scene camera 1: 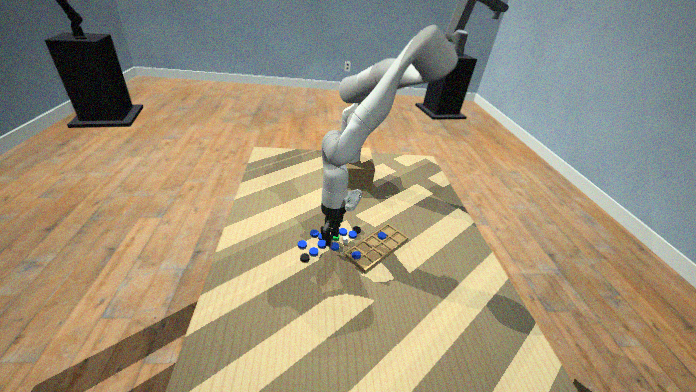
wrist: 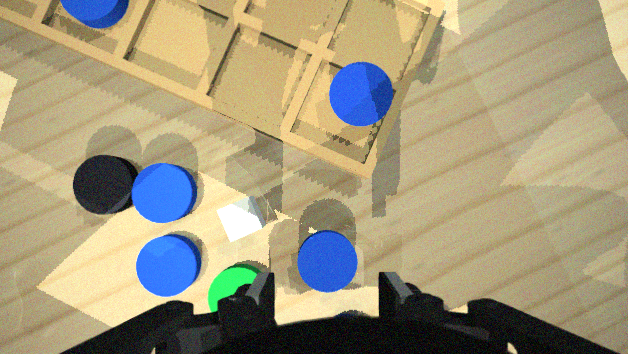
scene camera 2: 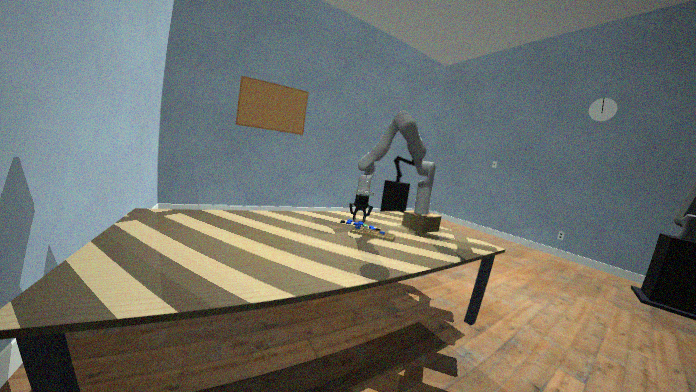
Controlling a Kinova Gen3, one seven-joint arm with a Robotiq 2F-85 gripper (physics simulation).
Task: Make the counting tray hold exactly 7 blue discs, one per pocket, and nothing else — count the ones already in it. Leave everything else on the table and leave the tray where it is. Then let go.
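Note:
The wooden counting tray (scene camera 1: 388, 254) (wrist: 325, 154) has two rows of pockets. One blue disc (scene camera 1: 356, 255) (wrist: 361, 94) is in a corner pocket; another blue disc (scene camera 1: 382, 235) (wrist: 95, 9) is farther along the same row. My gripper (scene camera 1: 328, 243) (scene camera 2: 360, 219) (wrist: 326, 294) is partly open and empty, pointing down above the loose discs. In the wrist view a loose blue disc (scene camera 1: 335, 246) (wrist: 327, 261) shows between the fingertips, a little ahead of them. Two more loose blue discs (wrist: 164, 192) (wrist: 168, 265) lie to the left. The fingers and hand hide part of the group.
A green disc (wrist: 227, 290) is partly behind the left finger. A white cube (scene camera 1: 345, 241) (wrist: 240, 220) lies between the discs and the tray. One black disc (scene camera 1: 356, 229) (wrist: 104, 184) touches a blue disc; another black disc (scene camera 1: 305, 257) lies at the group's far side.

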